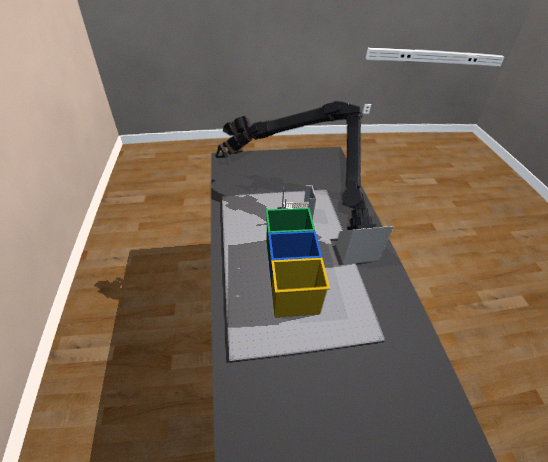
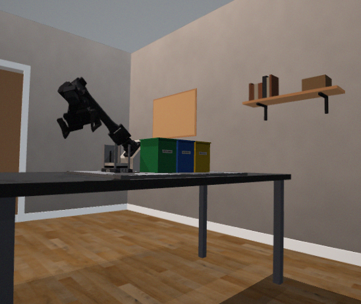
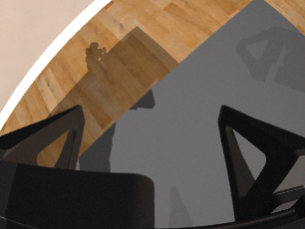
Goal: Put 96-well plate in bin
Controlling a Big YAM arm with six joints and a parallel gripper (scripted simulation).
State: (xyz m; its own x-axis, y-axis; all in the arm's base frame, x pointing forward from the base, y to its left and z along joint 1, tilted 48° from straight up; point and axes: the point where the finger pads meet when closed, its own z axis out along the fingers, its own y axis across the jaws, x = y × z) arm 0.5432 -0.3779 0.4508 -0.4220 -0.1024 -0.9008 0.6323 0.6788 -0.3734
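Right now my hand is 34 cm to the right of the white 96-well plate, 33 cm past it and 11 cm above it. The rest, counted from my hand: dark plate: 34 cm to the left, 33 cm behind, 12 cm below; blue bin: 68 cm to the left, 24 cm behind, 6 cm below; green bin: 55 cm to the left, 24 cm behind, 6 cm below.
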